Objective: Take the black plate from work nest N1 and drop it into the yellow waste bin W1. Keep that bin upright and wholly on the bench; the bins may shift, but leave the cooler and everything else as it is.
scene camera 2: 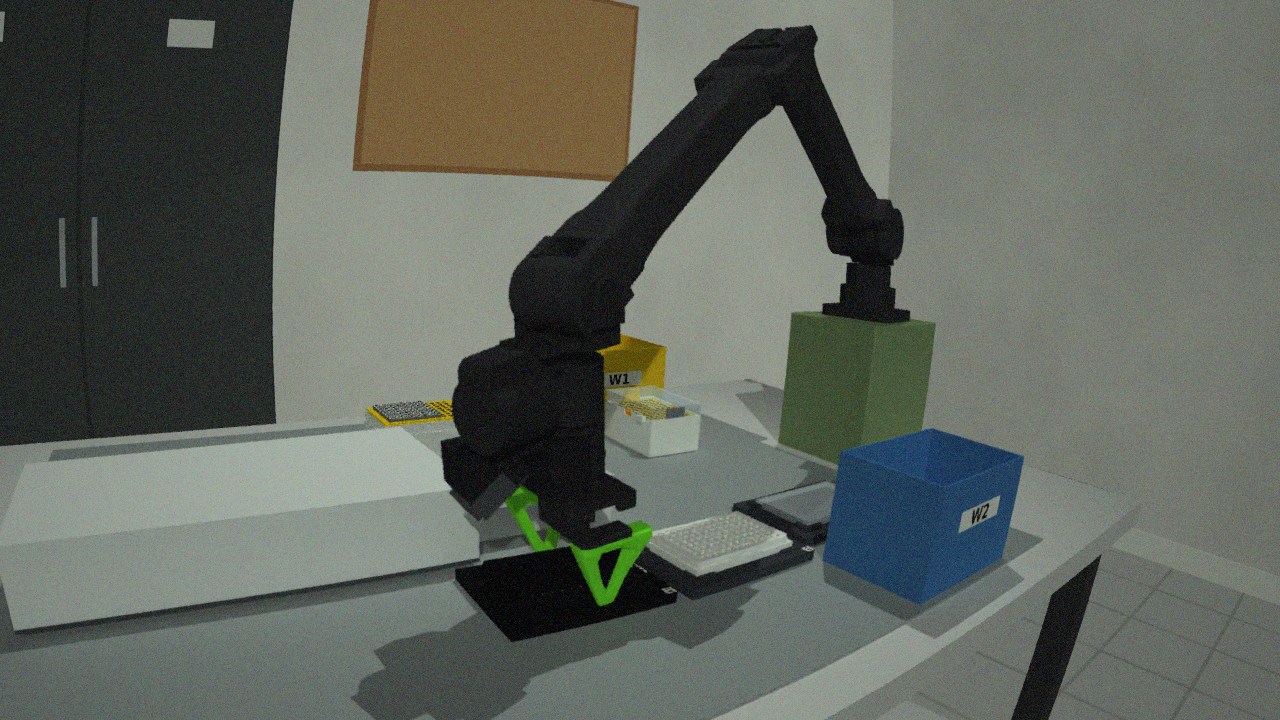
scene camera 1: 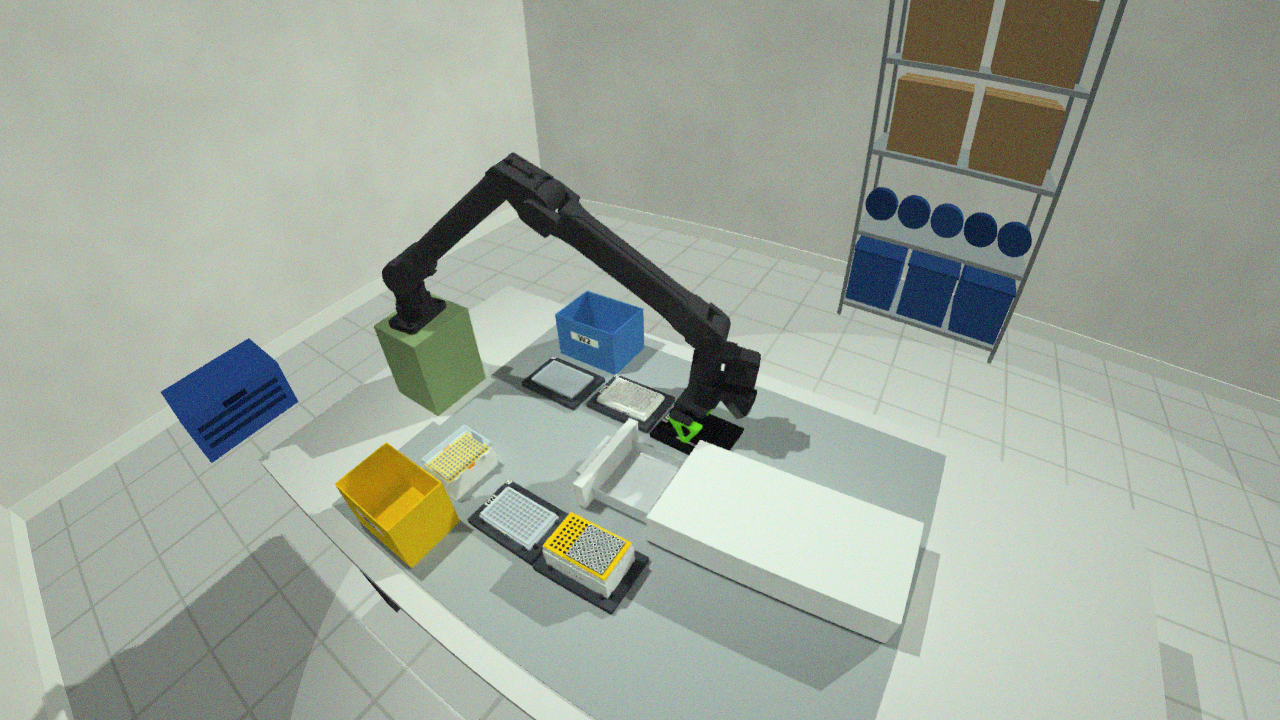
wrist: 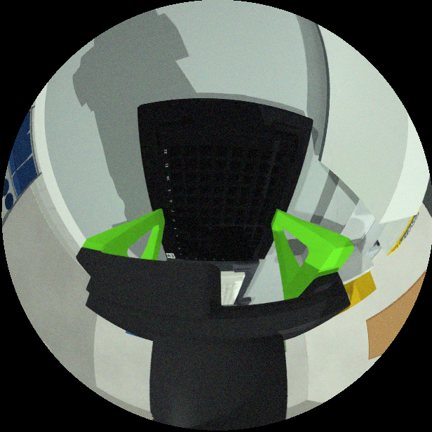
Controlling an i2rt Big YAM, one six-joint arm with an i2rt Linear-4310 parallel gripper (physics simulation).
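Note:
The black plate lies flat in a black nest beside the cooler; plate and nest are hard to tell apart. My gripper is open and points down low over the plate's A1 end, one green finger along each long side. Nothing is held. Exact fingertip height against the plate is unclear. The yellow waste bin W1 stands upright on the bench at the left in scene view 1, partly hidden by the arm in scene view 2.
The white cooler has its drawer pulled out close to my gripper. A white plate sits in the adjoining nest. Blue bin W2, a tip box and a yellow rack also stand here.

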